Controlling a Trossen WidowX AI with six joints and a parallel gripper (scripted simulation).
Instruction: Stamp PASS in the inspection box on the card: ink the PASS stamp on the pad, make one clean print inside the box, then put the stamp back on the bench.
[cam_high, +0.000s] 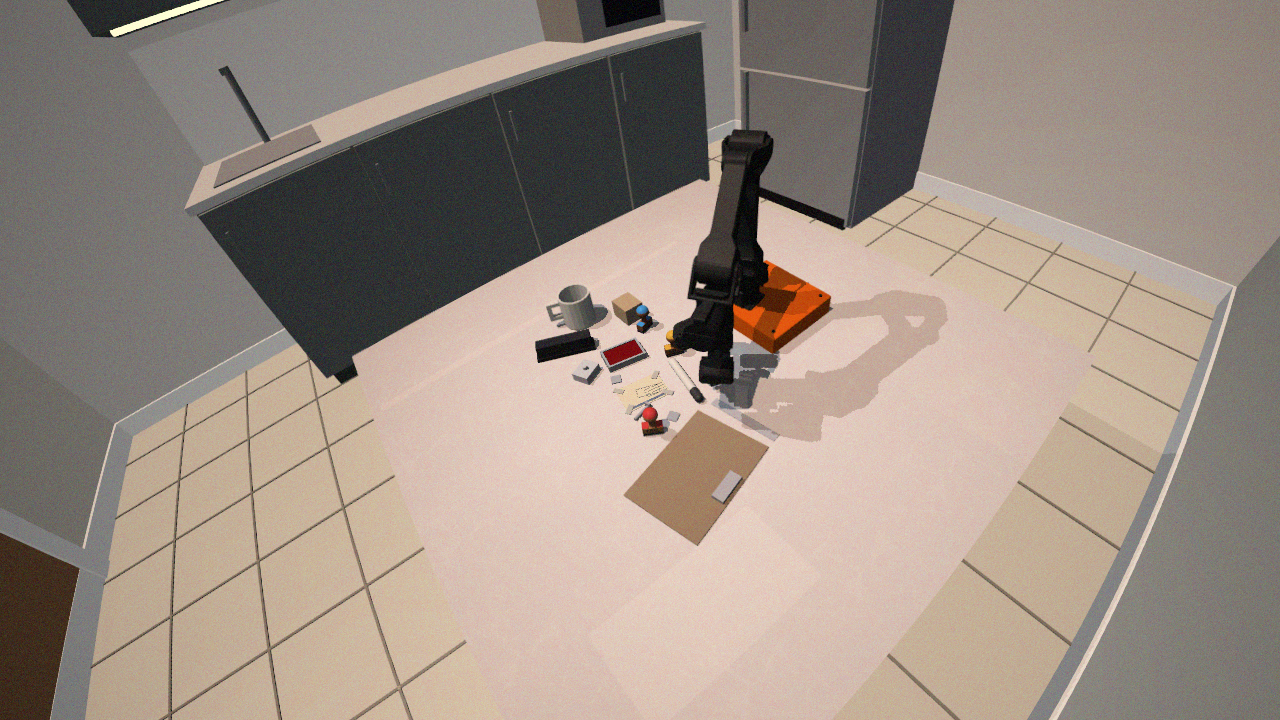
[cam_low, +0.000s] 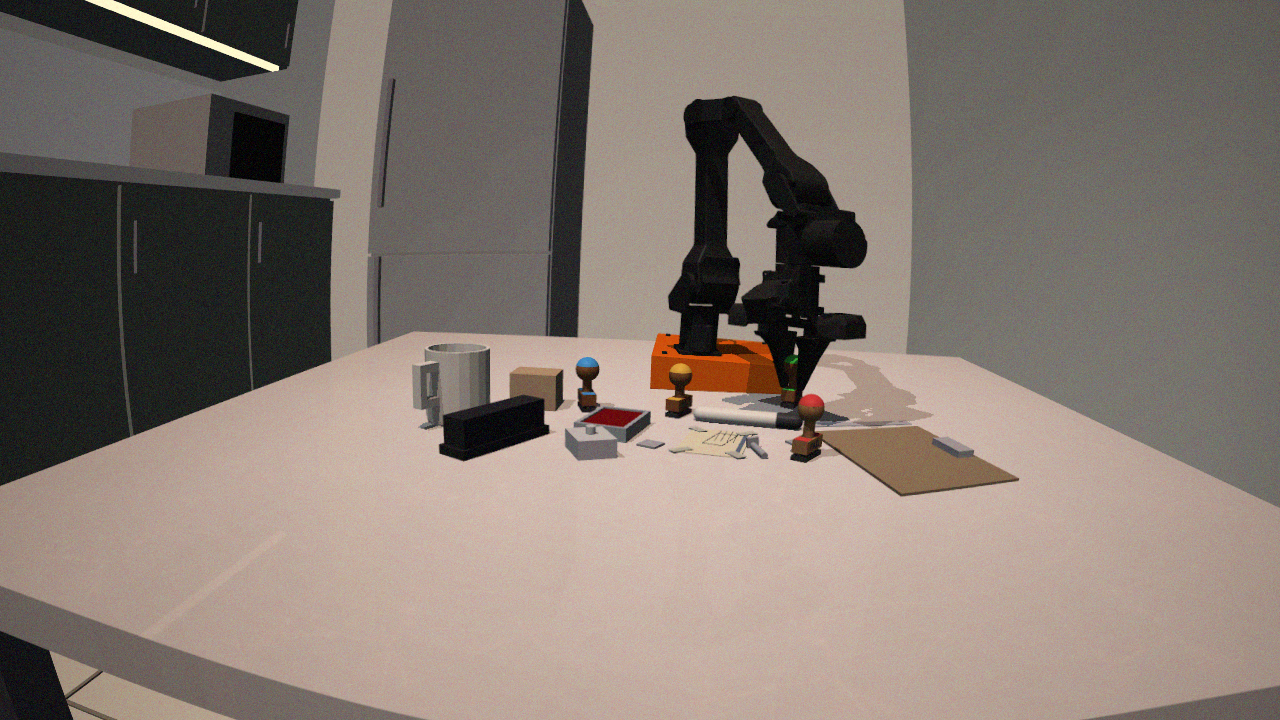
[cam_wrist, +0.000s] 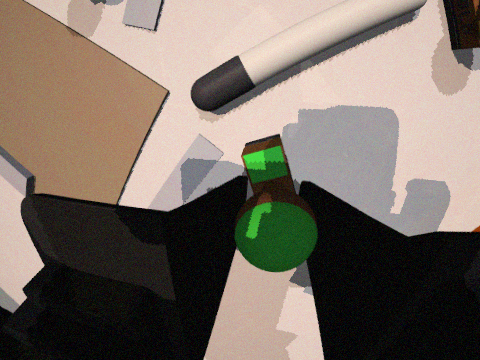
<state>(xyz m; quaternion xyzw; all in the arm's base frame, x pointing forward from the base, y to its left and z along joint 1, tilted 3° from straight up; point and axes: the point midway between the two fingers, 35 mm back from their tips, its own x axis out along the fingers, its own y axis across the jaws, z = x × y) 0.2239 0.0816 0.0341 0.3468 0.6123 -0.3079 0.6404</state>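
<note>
The marker lies 50 mm to the right of my gripper tip, 40 mm ahead of it and 30 mm below it. Also, from my gripper tip: cream card 120 mm to the right, 100 mm ahead, 40 mm below; green-knobbed stamp right at my gripper tip; yellow-knobbed stamp 140 mm to the right, 20 mm below, 20 mm behind.
</note>
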